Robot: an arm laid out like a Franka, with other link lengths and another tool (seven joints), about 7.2 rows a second.
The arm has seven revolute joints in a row. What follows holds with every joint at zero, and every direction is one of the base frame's.
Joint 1 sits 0.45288 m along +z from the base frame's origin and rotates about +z.
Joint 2 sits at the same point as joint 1 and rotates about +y.
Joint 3 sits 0.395 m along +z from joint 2 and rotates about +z.
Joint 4 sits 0.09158 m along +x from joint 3 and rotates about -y.
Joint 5 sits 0.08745 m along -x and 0.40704 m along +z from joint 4 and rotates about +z.
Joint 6 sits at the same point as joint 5 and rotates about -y.
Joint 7 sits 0.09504 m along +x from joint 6 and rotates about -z.
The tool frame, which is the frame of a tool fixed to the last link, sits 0.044 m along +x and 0.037 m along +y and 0.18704 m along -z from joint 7; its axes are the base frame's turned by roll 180, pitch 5.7 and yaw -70.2 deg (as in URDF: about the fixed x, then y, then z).
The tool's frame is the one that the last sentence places.
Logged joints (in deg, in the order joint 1, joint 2, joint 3, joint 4, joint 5, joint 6, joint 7), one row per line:
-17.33 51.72 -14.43 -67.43 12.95 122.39 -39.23
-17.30 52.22 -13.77 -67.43 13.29 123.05 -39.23
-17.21 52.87 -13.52 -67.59 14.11 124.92 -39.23
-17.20 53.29 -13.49 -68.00 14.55 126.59 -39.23
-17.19 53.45 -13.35 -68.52 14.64 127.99 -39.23
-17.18 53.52 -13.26 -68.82 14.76 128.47 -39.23
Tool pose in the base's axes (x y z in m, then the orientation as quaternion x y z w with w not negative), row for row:
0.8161 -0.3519 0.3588 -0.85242 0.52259 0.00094 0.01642
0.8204 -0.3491 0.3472 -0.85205 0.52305 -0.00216 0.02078
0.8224 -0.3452 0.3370 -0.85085 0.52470 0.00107 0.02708
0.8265 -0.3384 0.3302 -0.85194 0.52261 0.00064 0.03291
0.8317 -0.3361 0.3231 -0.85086 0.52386 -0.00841 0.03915
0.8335 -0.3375 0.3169 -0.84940 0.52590 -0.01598 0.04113
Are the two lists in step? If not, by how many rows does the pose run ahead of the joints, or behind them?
The pose runs 2 rows behind the joints: the pose in row i belongs to the joints in row i - 2.
